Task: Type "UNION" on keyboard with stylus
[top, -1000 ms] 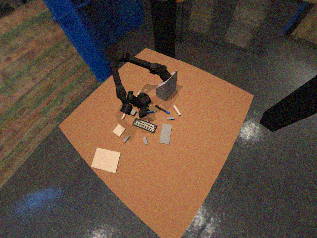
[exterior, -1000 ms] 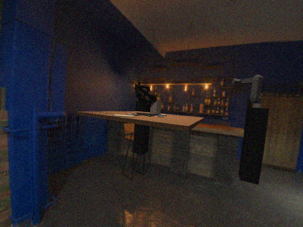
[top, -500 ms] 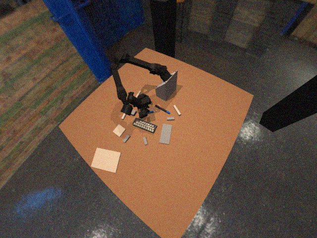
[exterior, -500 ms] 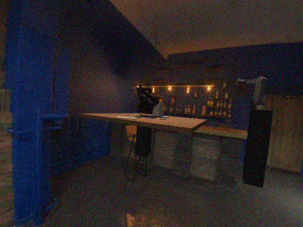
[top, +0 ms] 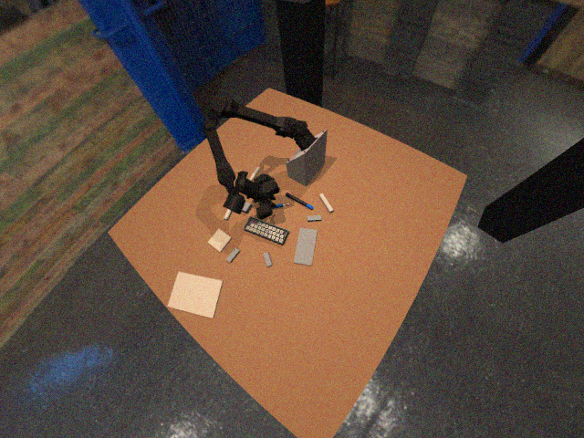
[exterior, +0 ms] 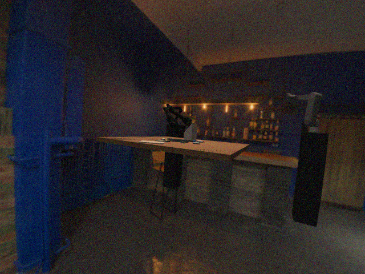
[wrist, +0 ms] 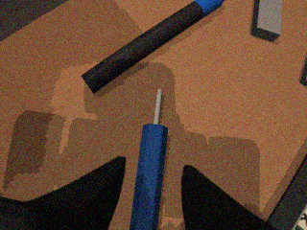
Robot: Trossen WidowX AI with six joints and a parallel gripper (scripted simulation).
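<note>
Right now the stylus is 10 mm behind my gripper tip, 10 mm to the left of it and 30 mm below it. The rest, counted from my gripper tip: grey slab: 60 mm ahead, 210 mm to the left, 40 mm below; then small tan pad: 270 mm ahead, 90 mm to the right, 40 mm below; then large tan sheet: 490 mm ahead, 10 mm to the right, 40 mm below.
</note>
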